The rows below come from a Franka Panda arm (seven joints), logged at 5 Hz.
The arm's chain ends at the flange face. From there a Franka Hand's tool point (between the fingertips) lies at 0.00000 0.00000 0.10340 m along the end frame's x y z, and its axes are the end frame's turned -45 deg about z.
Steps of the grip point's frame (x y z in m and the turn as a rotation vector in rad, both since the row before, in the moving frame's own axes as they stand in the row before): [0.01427 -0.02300 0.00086 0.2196 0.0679 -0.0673]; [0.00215 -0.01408 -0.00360 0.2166 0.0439 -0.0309]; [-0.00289 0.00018 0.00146 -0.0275 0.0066 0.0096]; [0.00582 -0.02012 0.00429 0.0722 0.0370 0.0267]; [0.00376 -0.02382 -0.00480 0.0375 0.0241 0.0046]
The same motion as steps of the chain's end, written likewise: [0.00552 -0.00591 0.00358 0.2033 -0.1073 -0.0673]; [0.00438 0.00722 -0.00109 0.1842 -0.1221 -0.0309]; [-0.00440 0.00063 0.00150 -0.0148 0.0241 0.0096]; [-0.00765 -0.01033 0.00463 0.0772 -0.0249 0.0267]; [-0.01322 -0.01500 -0.00470 0.0436 -0.0095 0.0046]
